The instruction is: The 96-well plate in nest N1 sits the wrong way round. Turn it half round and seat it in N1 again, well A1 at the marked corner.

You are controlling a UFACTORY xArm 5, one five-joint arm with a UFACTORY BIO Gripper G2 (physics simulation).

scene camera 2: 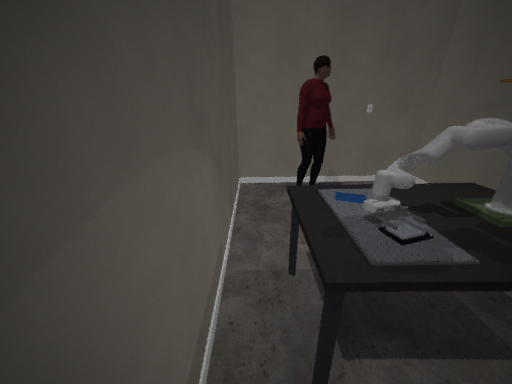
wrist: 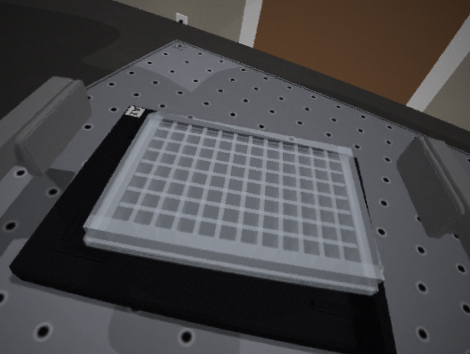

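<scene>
The clear 96-well plate (scene camera 2: 406, 231) (wrist: 230, 190) lies in the black nest (scene camera 2: 406, 242) (wrist: 200, 295). In the wrist view a small white tag (wrist: 135, 111) sits at the nest's far left corner; its lettering is too small to read surely. Well A1 cannot be told from the other wells. My gripper (scene camera 2: 401, 218) (wrist: 243, 157) is open and empty. In the wrist view one finger stands to the left of the plate and one to the right, beyond its short sides and apart from it.
The nest stands on a grey perforated board (scene camera 2: 370, 250) (wrist: 300, 107) on the dark table (scene camera 2: 345, 272). A blue block (scene camera 2: 350, 197) lies at the board's far end. The arm stands on a green base plate (scene camera 2: 472, 205). A person in red (scene camera 2: 315, 105) stands behind the table.
</scene>
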